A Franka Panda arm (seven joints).
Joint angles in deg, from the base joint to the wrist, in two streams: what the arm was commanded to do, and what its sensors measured. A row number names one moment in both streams.
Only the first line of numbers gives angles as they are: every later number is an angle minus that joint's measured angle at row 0.
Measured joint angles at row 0: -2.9 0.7 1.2 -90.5 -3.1 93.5 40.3
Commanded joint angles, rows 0 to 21: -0.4 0.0 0.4 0.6 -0.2 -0.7 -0.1; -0.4 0.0 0.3 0.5 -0.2 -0.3 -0.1; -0.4 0.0 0.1 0.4 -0.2 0.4 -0.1; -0.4 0.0 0.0 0.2 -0.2 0.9 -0.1; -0.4 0.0 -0.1 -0.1 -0.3 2.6 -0.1; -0.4 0.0 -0.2 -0.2 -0.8 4.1 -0.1; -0.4 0.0 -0.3 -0.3 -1.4 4.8 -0.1; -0.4 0.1 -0.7 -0.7 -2.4 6.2 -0.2; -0.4 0.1 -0.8 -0.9 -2.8 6.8 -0.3; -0.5 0.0 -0.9 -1.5 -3.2 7.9 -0.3; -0.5 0.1 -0.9 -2.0 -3.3 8.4 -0.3; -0.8 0.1 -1.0 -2.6 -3.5 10.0 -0.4; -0.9 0.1 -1.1 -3.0 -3.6 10.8 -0.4; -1.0 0.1 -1.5 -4.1 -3.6 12.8 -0.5; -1.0 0.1 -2.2 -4.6 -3.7 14.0 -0.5; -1.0 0.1 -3.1 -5.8 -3.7 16.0 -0.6; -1.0 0.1 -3.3 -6.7 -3.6 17.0 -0.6; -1.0 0.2 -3.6 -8.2 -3.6 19.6 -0.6; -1.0 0.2 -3.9 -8.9 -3.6 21.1 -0.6; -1.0 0.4 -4.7 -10.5 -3.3 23.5 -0.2; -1.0 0.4 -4.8 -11.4 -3.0 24.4 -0.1; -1.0 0.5 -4.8 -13.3 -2.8 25.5 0.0
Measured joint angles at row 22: -1.0 1.0 -4.2 -8.0 -2.8 20.4 0.0
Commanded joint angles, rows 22 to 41: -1.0 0.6 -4.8 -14.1 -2.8 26.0 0.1; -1.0 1.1 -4.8 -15.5 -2.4 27.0 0.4; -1.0 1.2 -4.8 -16.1 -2.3 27.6 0.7; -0.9 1.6 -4.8 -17.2 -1.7 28.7 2.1; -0.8 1.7 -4.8 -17.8 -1.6 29.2 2.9; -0.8 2.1 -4.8 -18.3 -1.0 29.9 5.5; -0.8 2.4 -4.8 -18.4 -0.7 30.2 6.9; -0.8 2.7 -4.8 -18.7 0.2 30.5 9.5; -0.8 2.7 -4.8 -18.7 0.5 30.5 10.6; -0.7 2.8 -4.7 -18.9 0.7 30.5 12.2; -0.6 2.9 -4.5 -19.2 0.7 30.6 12.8; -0.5 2.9 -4.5 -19.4 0.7 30.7 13.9; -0.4 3.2 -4.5 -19.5 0.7 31.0 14.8; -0.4 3.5 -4.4 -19.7 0.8 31.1 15.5; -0.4 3.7 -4.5 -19.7 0.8 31.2 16.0; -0.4 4.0 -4.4 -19.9 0.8 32.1 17.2; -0.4 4.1 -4.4 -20.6 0.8 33.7 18.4; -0.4 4.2 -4.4 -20.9 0.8 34.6 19.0; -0.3 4.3 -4.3 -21.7 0.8 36.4 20.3; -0.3 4.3 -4.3 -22.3 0.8 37.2 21.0
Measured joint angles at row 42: -0.4 4.2 -4.6 -19.8 0.0 32.3 17.3
